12 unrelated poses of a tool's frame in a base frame.
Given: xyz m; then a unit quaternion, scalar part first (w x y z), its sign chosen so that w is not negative.
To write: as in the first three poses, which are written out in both.
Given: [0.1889, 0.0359, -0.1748, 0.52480, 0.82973, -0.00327, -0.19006]
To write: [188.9, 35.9, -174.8, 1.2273, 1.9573, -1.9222]
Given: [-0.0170, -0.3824, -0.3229, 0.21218, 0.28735, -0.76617, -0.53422]
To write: [-17.0, -382.4, -322.9, 1.5901, 1.9168, 2.3077]
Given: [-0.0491, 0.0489, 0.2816, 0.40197, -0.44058, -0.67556, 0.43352]
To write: [-49.1, 48.9, 281.6, -1.7406, 1.8765, -2.8963]
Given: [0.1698, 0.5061, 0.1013, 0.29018, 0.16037, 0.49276, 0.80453]
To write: [169.8, 506.1, 101.3, 1.5393, 1.0895, 0.9100]
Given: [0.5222, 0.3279, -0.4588, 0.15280, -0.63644, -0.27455, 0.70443]
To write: [522.2, 327.9, -458.8, -0.6209, 1.5317, -2.9479]
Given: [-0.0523, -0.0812, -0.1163, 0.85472, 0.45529, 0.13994, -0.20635]
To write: [-52.3, -81.2, -116.3, 1.0357, 0.9929, -1.5095]
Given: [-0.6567, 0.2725, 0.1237, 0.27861, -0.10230, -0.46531, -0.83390]
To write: [-656.7, 272.5, 123.7, 2.1097, 0.9932, 1.6768]
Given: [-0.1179, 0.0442, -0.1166, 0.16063, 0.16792, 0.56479, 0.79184]
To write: [-117.9, 44.2, -116.6, 1.6596, 1.2602, 1.0817]
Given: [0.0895, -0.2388, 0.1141, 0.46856, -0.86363, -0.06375, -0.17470]
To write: [89.5, -238.8, 114.1, -2.0014, 2.0942, 1.2876]
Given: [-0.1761, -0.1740, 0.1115, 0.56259, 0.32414, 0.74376, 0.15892]
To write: [-176.1, -174.0, 111.5, 0.6863, 1.8928, -0.1357]
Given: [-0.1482, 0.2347, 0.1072, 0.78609, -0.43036, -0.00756, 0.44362]
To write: [-148.2, 234.7, 107.2, -1.0746, 0.8899, 2.1021]
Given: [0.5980, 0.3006, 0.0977, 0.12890, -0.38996, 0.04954, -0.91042]
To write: [598.0, 300.6, 97.7, -2.8746, 0.8080, 0.0143]
